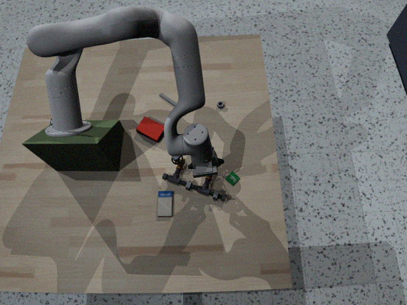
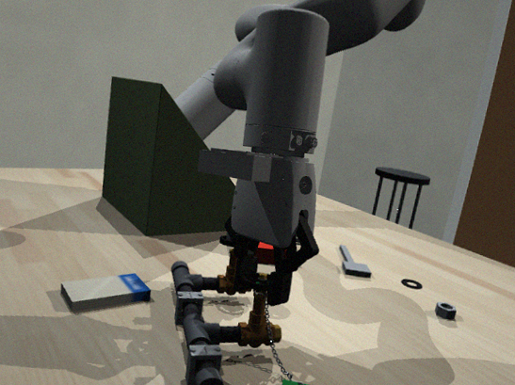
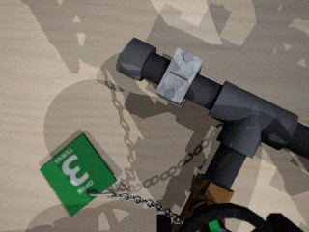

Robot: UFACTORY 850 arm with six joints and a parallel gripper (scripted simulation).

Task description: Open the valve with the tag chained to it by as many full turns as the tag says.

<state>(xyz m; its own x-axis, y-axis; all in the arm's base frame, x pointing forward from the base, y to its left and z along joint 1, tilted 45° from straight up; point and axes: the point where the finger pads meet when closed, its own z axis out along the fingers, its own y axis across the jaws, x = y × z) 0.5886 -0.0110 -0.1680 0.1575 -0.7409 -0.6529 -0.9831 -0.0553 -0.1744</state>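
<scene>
My gripper is now 100 mm short of the green tag and 90 mm above it. Also, from my hand: red block: 280 mm behind, 220 mm to the left, 80 mm below; then grey-and-blue block: 180 mm behind, 130 mm to the right, 80 mm below; then grey bar tool: 180 mm behind, 370 mm to the left, 90 mm below.
</scene>
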